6 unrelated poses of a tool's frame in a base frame.
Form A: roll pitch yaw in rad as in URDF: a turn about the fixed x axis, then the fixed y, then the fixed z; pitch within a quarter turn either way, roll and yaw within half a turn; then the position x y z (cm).
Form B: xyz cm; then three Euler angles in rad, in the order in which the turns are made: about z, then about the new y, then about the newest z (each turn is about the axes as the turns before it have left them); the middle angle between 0 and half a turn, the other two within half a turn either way. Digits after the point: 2 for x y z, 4 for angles.
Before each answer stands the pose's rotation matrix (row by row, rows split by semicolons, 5 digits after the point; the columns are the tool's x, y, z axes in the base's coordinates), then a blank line. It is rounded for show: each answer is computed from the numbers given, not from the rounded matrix.
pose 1, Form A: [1.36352 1.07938 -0.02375 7.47 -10.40 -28.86]
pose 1, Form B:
0.47174 0.86744 0.15815; -0.01121 0.18525 -0.98263; -0.88167 0.46177 0.09711

[7.47 -10.40 -28.86 -1.4112 1.4735 0.4825]
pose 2, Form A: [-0.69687 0.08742 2.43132 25.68 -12.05 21.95]
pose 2, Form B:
-0.75529 -0.45753 -0.46926; 0.64955 -0.61796 -0.44296; -0.08731 -0.63937 0.76393

[25.68 -12.05 21.95 -2.3850 0.7014 -1.4351]
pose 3, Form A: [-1.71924 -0.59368 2.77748 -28.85 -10.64 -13.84]
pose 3, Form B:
-0.77455 -0.46432 -0.42952; 0.29518 0.33523 -0.89470; 0.55942 -0.81977 -0.12259

[-28.85 -10.64 -13.84 -2.0184 1.6937 -2.1696]
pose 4, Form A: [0.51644 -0.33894 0.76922 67.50 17.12 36.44]
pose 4, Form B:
0.67758 -0.72281 0.13574; 0.65600 0.51056 -0.55587; 0.33249 0.46569 0.82011

[67.50 17.12 36.44 -1.3313 0.6092 2.1908]
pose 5, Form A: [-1.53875 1.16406 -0.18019 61.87 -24.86 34.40]
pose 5, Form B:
0.38921 -0.89734 0.20807; -0.07090 0.19603 0.97803; -0.91842 -0.39541 0.01268

[61.87 -24.86 34.40 1.3612 1.5581 -0.4065]
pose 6, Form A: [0.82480 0.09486 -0.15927 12.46 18.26 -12.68]
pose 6, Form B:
0.98290 0.17632 -0.05300; -0.15788 0.65908 -0.73531; -0.09472 0.73111 0.67565

[12.46 18.26 -12.68 -1.6428 0.8289 1.4420]
